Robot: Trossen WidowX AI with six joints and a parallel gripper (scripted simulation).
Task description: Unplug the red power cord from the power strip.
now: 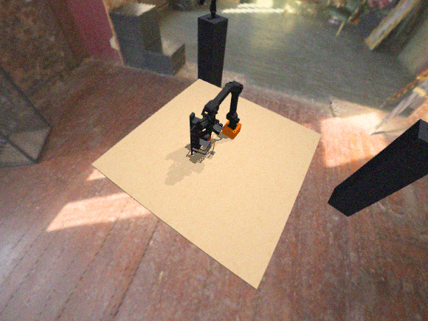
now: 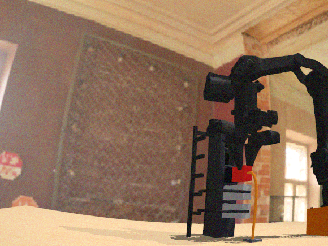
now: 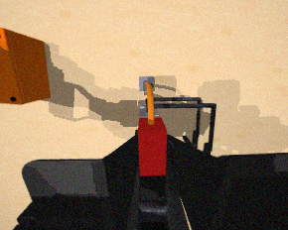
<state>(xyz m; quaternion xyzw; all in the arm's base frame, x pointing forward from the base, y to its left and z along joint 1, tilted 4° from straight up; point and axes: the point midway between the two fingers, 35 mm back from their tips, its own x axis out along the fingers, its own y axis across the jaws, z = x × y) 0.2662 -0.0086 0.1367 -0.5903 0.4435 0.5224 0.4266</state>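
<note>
Now: the thin black rack 110 mm ahead of my gripper tip, 60 mm to the right of it and 20 mm below it. Round my gripper tip: red plug: 30 mm to the right, 10 mm ahead.
</note>
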